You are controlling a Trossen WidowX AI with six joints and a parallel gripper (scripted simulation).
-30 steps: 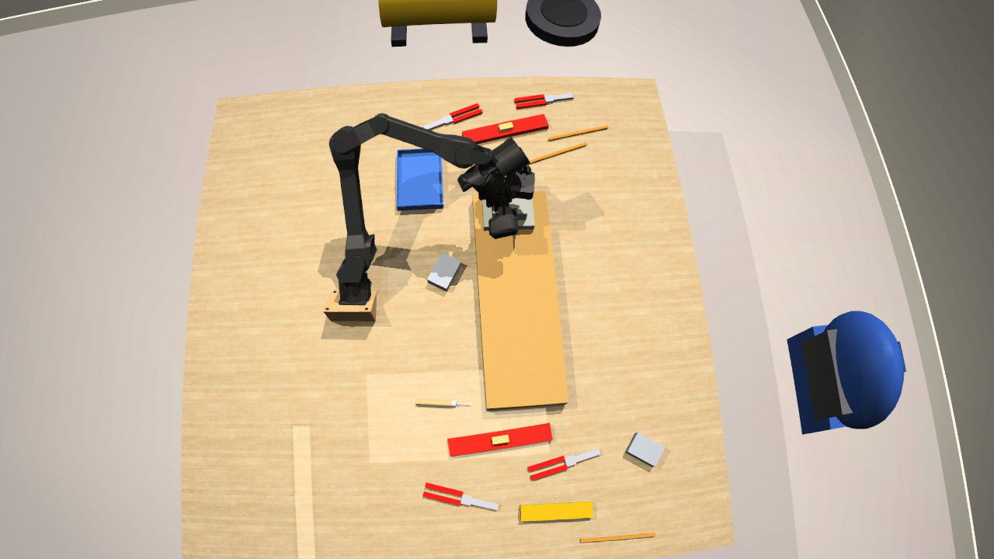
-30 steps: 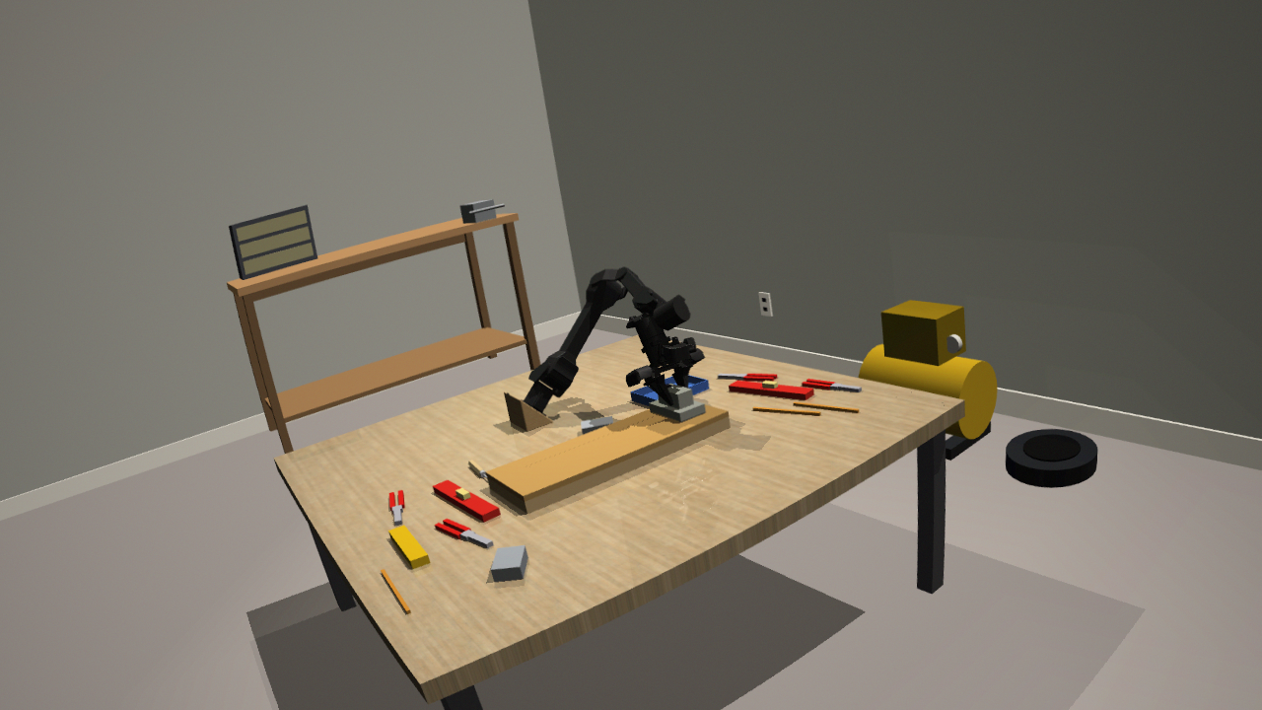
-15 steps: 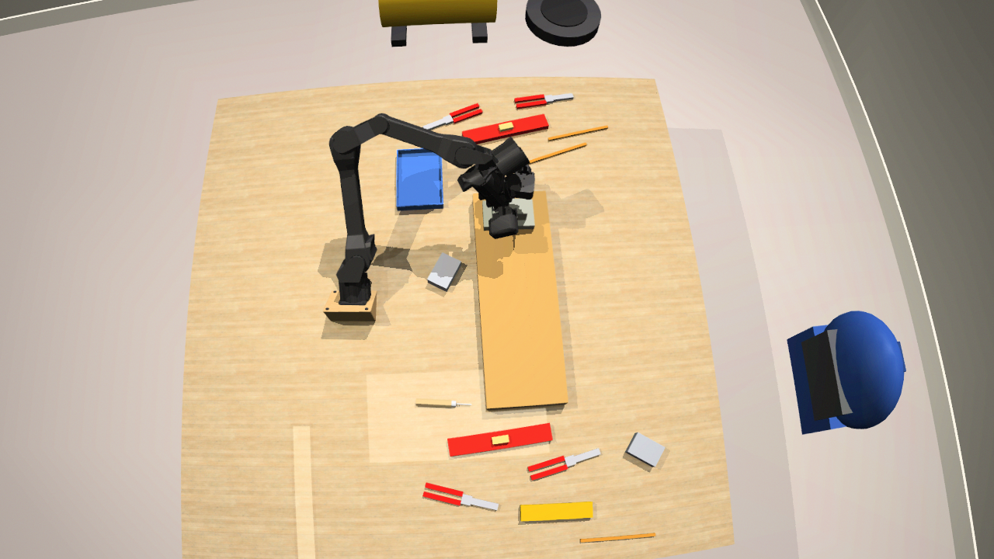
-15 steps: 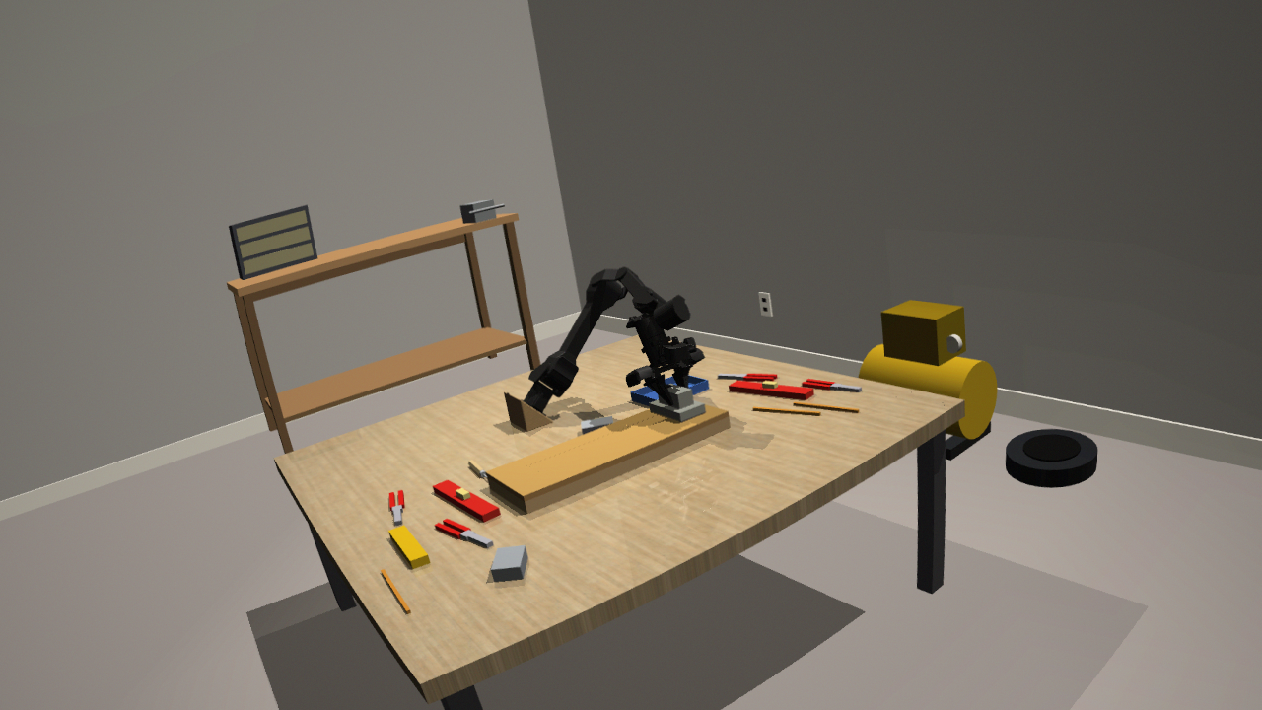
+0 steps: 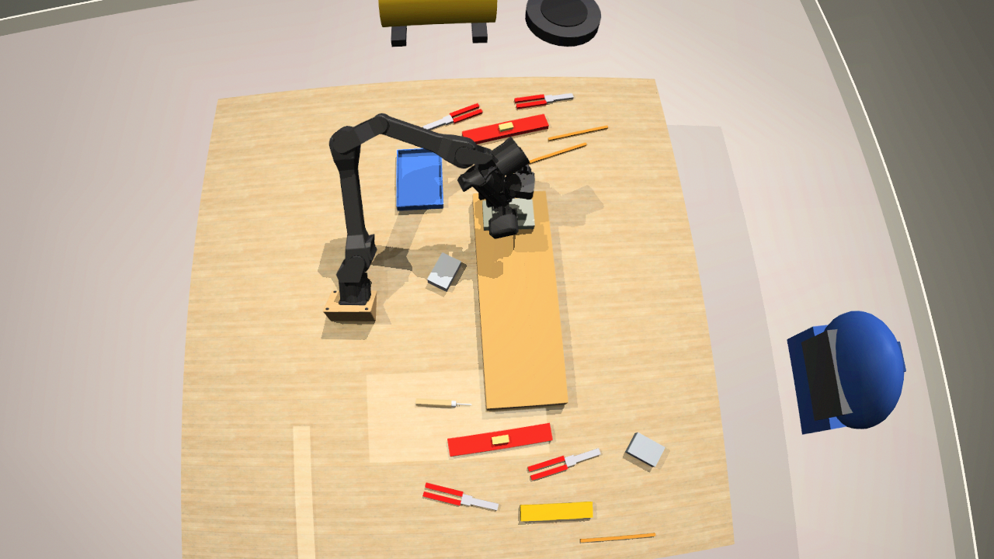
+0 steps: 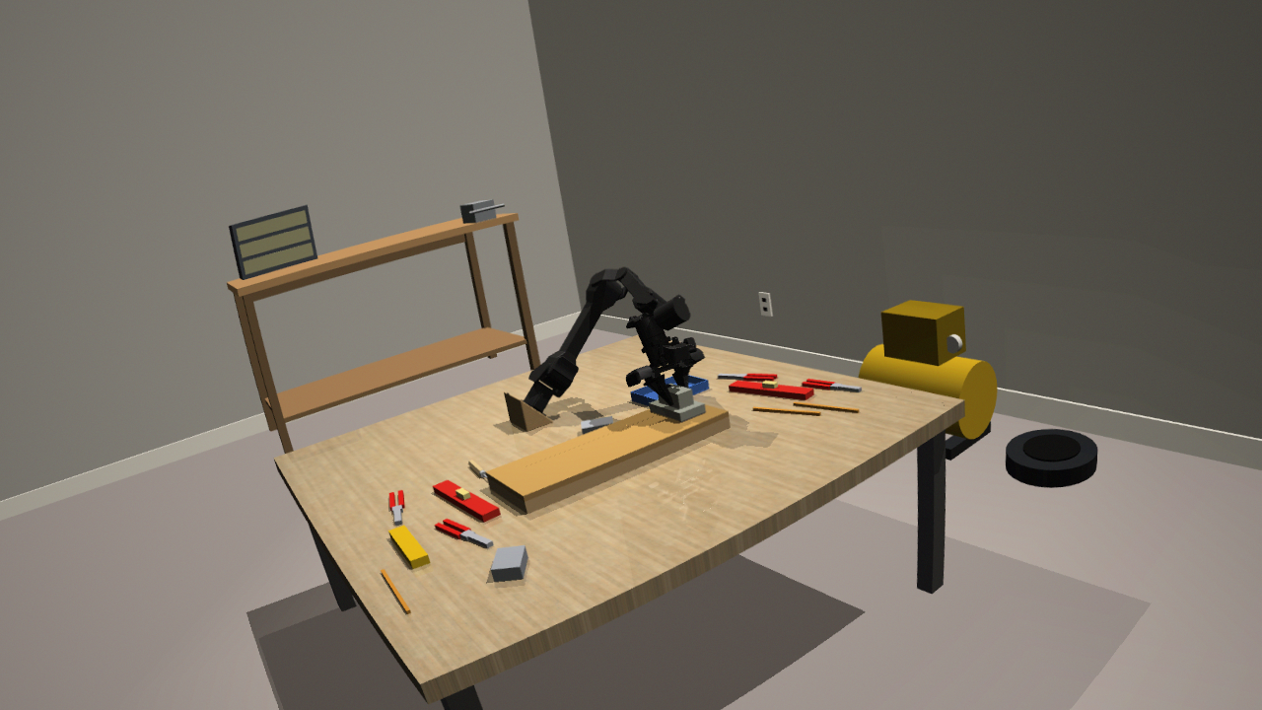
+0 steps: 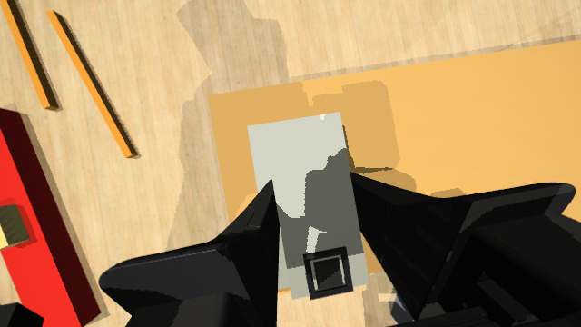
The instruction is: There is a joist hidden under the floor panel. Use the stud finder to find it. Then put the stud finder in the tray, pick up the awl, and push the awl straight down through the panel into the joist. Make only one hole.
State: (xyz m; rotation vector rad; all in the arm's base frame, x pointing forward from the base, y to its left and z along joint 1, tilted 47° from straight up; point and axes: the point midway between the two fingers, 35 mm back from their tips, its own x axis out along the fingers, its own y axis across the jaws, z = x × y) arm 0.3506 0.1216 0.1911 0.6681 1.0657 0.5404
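My gripper tip is now 30 mm past the stud finder and 20 mm below it. The rest, counted from my gripper tip: yellow block 690 mm to the right, 110 mm ahead, 60 mm below; then awl 450 mm to the right, 140 mm behind, 60 mm below; then blue tray 240 mm behind, 110 mm to the left, 50 mm below.
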